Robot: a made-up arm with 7 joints.
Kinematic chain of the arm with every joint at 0, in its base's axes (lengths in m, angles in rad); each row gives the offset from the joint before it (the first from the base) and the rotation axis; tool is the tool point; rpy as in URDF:
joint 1: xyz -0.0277 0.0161 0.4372 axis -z
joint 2: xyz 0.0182 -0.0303 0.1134 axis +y
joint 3: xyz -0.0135 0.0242 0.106 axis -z
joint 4: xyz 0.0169 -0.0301 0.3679 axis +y
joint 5: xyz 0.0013 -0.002 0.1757 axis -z
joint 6: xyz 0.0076 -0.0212 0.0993 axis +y
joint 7: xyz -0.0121 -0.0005 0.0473 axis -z
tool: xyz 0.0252 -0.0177 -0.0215 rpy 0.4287 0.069 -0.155
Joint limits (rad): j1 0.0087..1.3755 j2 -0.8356..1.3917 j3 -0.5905..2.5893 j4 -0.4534..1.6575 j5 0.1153..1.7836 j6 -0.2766..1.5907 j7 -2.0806..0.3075
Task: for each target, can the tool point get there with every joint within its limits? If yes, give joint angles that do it. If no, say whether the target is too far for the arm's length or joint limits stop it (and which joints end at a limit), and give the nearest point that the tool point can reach.
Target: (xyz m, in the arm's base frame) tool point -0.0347 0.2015 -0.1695
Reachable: no: joint limits stop it (at a limit: joint 1, joint 2, joint 4, joint 5) | nearest point 0.4545 0.0869 0.3393 | short by 0.715 m
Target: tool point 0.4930 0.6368 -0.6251
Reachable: no: too far | nearest point 0.4682 0.1301 0.3450 | short by 1.095 m
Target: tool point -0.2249 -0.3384 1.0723
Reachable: yes | joints 1.2280 0.4307 1.2580 1.2948 1.3777 0.4070 -0.2072
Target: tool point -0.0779 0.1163 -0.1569
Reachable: no: joint limits stop it (at a limit: joint 1, joint 2, joint 4, joint 5) | nearest point 0.4538 0.0527 0.3340 | short by 0.726 m
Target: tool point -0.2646 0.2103 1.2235
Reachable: yes | joints 0.6709 -0.3399 1.9791 0.0124 1.6555 1.3891 -1.3235
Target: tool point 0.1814 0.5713 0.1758
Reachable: no: joint limits stop it (at a limit: joint 1, joint 2, joint 3, joint 4, joint 5, joint 7) | nearest point 0.4547 0.1578 0.3706 | short by 0.533 m
